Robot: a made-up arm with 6 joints.
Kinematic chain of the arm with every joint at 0, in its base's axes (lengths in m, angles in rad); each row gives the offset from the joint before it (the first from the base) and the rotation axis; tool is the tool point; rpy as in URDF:
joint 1: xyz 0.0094 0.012 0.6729 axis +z
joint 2: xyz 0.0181 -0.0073 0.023 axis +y
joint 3: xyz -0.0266 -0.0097 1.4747 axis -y
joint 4: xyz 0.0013 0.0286 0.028 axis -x
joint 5: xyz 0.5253 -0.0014 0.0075 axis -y
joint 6: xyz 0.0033 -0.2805 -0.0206 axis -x
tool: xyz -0.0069 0.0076 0.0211 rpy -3.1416 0 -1.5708
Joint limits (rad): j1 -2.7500..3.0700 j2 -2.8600..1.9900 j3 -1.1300..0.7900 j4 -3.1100..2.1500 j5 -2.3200..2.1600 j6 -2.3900..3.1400
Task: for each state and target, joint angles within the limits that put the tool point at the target. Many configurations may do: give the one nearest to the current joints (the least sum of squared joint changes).
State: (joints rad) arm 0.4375 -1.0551 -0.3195 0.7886 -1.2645 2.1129
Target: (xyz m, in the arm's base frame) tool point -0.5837 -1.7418 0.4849
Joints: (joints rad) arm 1.1610 -1.8876 0.2734 0.9012 -1.2790 2.1323
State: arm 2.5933 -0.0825 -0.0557 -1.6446 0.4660 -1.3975
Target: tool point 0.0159 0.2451 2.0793
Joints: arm 2.1778 -0.2608 0.0954 -1.0425 0.4677 -1.3730
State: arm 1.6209 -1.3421 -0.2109 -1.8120 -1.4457 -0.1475
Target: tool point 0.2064 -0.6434 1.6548
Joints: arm 1.9104 -0.9999 -0.2374 -1.6868 -1.4463 -0.1516
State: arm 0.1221 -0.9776 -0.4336 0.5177 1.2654 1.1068
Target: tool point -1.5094 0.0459 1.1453
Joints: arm -0.1587 -1.6316 -0.2694 0.5779 1.2656 1.0969
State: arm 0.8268 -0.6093 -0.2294 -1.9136 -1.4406 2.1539
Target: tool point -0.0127 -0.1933 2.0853
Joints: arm 1.2138 -0.5124 0.1514 -1.3692 -1.5193 2.1437
